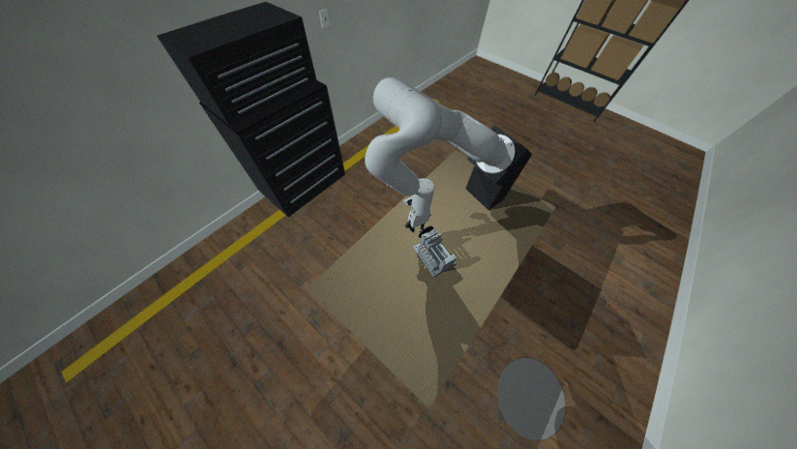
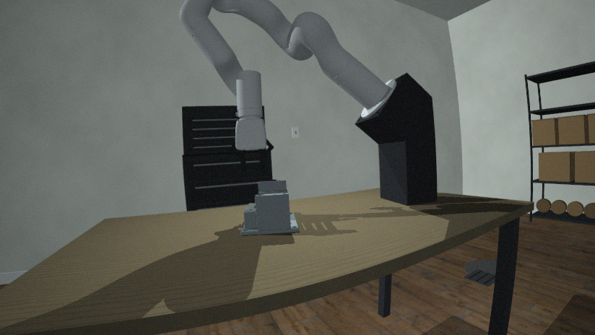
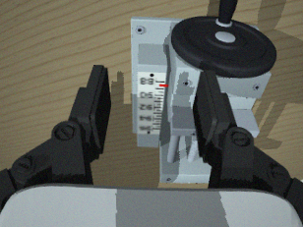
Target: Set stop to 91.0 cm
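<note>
My gripper is now 70 mm past the black crank knob, 20 mm to the right of it and 130 mm above it.
</note>
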